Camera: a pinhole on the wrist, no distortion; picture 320 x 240 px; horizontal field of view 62.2 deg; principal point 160.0 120.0 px. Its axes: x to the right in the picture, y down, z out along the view. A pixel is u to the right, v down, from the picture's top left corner.
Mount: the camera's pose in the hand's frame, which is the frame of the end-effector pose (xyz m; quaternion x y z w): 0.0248 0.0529 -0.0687 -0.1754 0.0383 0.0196 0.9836
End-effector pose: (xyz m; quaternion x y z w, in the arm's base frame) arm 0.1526 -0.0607 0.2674 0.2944 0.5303 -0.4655 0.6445
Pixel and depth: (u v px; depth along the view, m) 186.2 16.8 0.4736
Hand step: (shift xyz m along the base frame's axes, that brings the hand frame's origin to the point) 0.2195 -0.3936 0.0008
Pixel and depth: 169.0 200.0 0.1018
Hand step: 0.1134 0.0226 -0.0414
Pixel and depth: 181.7 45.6 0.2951
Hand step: 0.1673 -0.1946 -0.0174
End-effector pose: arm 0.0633 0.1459 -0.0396 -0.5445 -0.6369 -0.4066 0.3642
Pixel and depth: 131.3 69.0 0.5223
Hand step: 0.1258 0.4341 -0.1602
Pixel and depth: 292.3 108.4 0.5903
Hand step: 0.1772 0.5896 0.1663
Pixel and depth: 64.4 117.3 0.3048
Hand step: 0.1555 0.1936 -0.1307
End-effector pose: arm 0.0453 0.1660 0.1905 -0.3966 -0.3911 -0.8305 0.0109
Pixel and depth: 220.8 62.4 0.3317
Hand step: 0.1156 0.1374 0.2490
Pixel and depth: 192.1 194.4 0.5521
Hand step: 0.2984 0.0201 0.4792
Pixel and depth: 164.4 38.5 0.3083
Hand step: 0.1487 0.1328 0.1784
